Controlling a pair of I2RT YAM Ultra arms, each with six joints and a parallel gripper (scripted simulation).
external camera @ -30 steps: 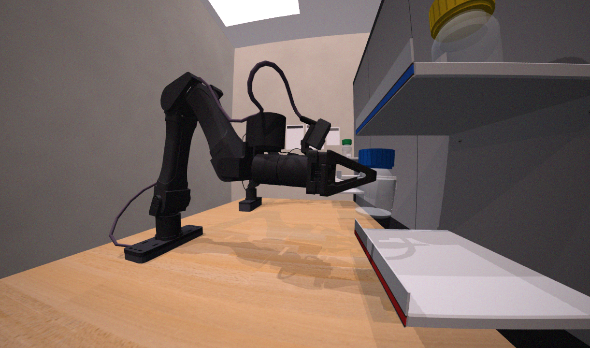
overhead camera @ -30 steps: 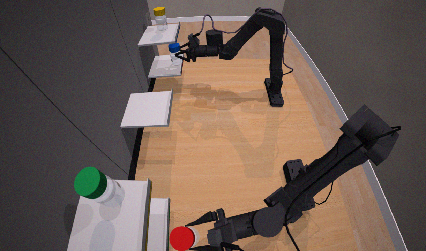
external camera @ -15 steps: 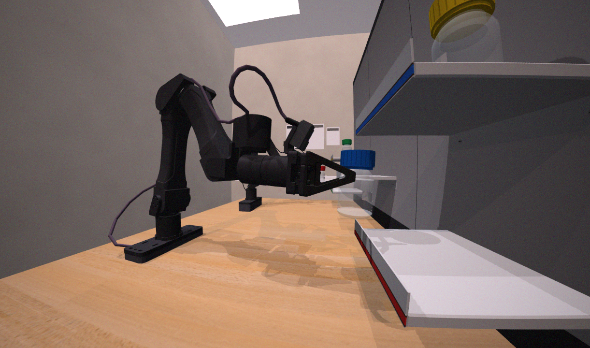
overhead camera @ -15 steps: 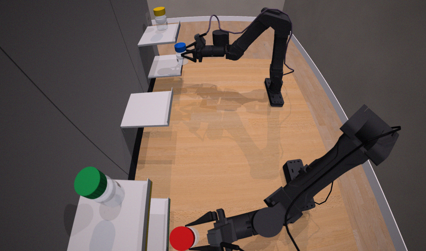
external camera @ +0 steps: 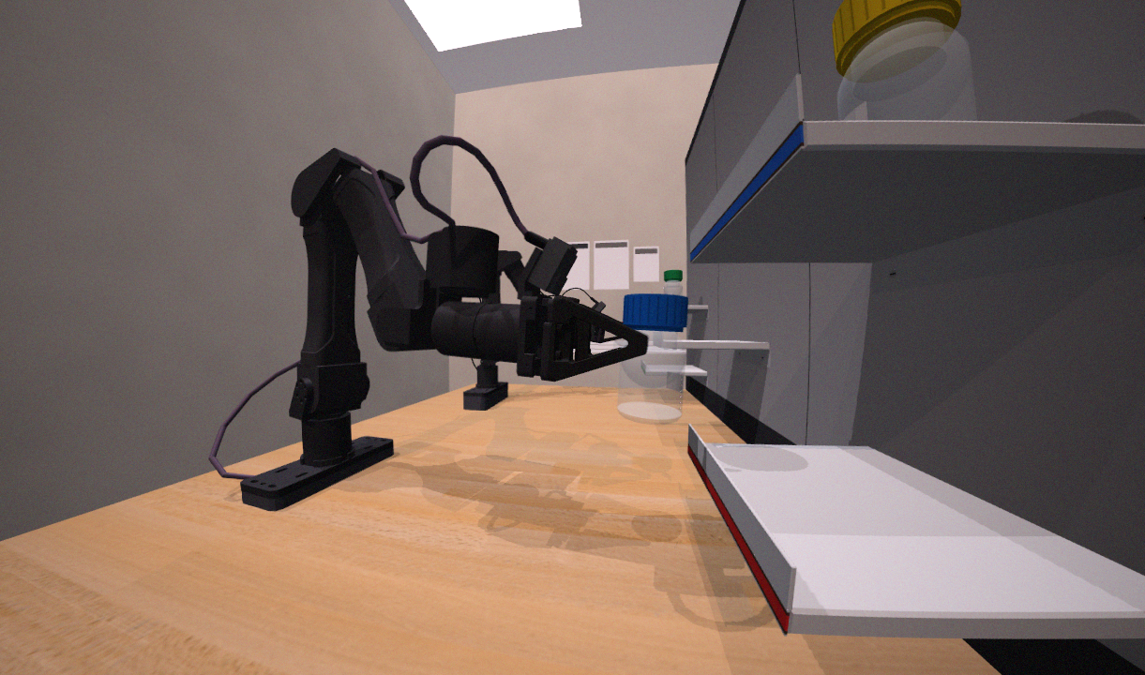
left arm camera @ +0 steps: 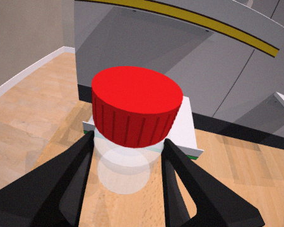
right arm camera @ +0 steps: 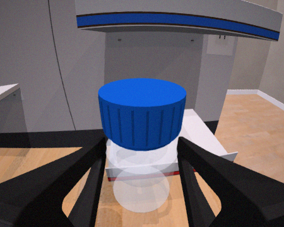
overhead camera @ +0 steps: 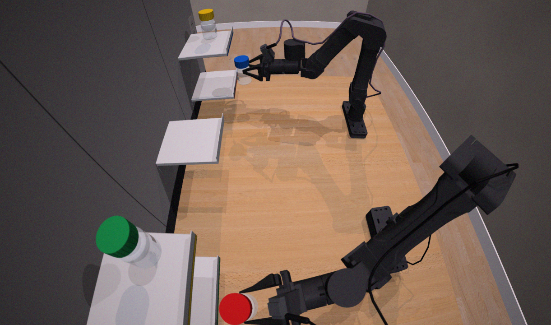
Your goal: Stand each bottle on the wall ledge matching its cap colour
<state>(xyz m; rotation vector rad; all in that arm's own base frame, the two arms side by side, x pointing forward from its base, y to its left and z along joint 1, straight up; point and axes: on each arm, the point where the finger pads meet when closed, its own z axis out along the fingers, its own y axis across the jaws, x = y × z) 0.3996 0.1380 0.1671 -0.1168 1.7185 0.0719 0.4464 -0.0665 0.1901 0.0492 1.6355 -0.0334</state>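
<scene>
Now: right hand 14 cm below the yellow-capped bottle, 14 cm short of it and 10 cm to the left of it. From my right hand the other things lie so: green-capped bottle: 69 cm to the left, 14 cm above, 11 cm ahead; then grey wall: 36 cm to the left, 24 cm above, 23 cm ahead; then blue-capped bottle: 2 cm below, 1 cm ahead.
My left hand is 1 cm short of the red-capped bottle and 1 cm above it. Round my left hand: green-capped bottle 17 cm ahead, 14 cm above, 7 cm to the right; then grey wall 40 cm to the right, 29 cm ahead, 24 cm above; then blue-capped bottle 76 cm to the right, 7 cm ahead, 2 cm below.
</scene>
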